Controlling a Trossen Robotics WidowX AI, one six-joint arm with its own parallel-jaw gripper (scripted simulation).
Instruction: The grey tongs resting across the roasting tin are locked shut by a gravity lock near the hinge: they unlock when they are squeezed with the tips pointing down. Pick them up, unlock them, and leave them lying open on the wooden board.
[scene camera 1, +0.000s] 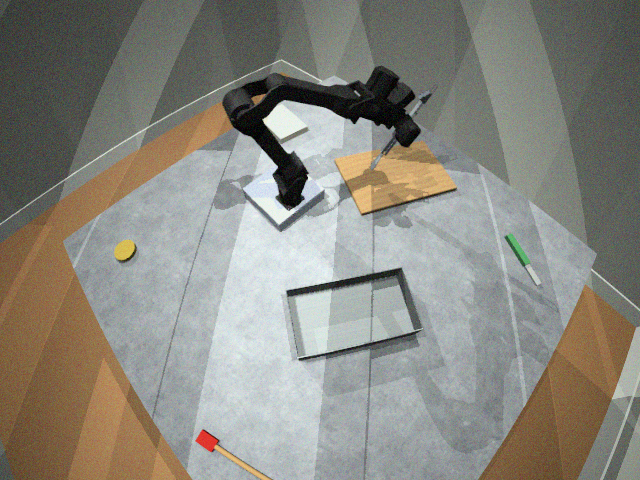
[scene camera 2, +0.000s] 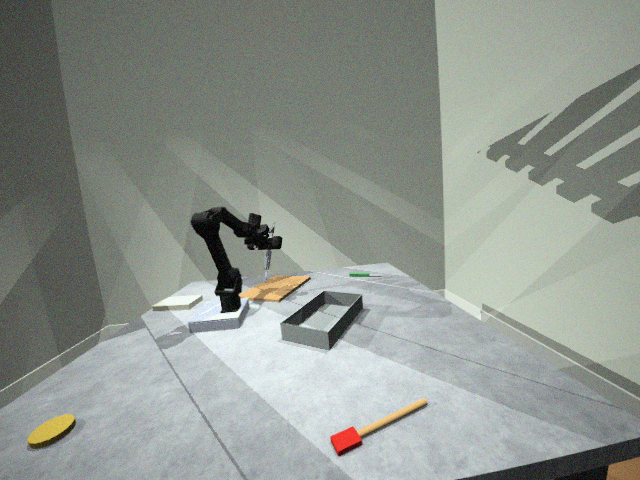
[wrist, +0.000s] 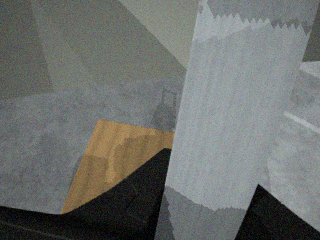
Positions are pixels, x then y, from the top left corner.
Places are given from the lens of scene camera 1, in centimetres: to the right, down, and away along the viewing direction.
my gripper (scene camera 1: 414, 124): 27, -33, 79
cream slab (scene camera 1: 284, 125): -13, -43, 106
